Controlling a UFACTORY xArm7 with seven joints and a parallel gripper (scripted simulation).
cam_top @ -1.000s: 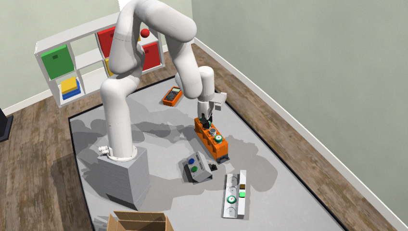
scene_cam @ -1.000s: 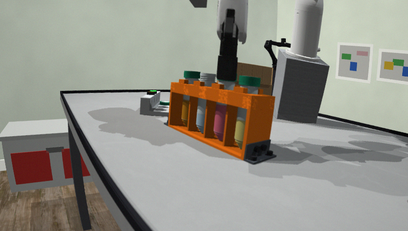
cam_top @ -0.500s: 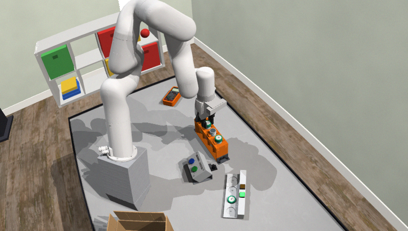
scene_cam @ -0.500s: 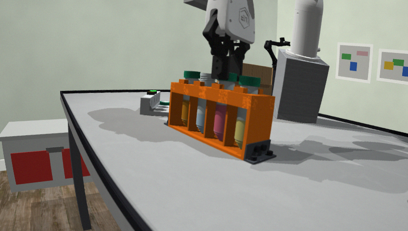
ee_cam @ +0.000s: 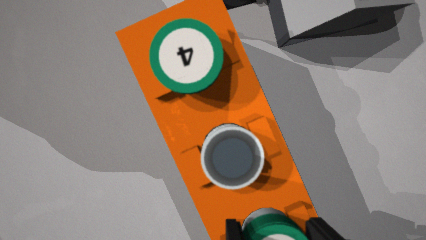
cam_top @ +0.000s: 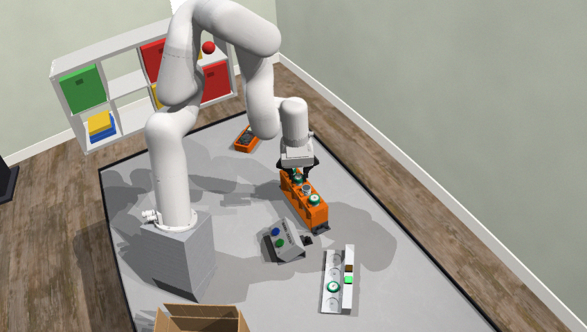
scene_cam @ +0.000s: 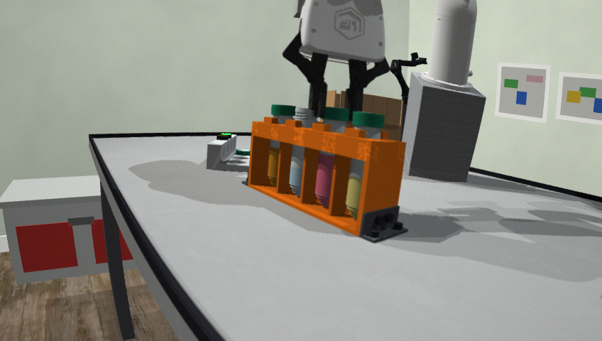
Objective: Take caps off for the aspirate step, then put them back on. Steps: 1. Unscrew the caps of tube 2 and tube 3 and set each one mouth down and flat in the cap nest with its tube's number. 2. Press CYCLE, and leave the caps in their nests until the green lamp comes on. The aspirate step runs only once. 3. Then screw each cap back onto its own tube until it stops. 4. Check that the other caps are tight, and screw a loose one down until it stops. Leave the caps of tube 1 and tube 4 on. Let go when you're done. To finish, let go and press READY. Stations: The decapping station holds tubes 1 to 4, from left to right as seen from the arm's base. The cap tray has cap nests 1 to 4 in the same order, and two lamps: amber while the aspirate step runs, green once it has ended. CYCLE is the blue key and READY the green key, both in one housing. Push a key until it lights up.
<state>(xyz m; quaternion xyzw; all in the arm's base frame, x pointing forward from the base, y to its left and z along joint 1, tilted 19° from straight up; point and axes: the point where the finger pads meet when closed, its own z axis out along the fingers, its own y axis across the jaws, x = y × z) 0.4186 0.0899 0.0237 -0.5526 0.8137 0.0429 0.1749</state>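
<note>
Right now the cap 2 is 1 cm below my hand. The rest, counted from my hand: cap 4: 1 cm ahead, 10 cm to the right, 2 cm below; then tube 3 threaded neck: 5 cm to the right, 1 cm below; then cap 1: 5 cm to the left, 2 cm below.
</note>
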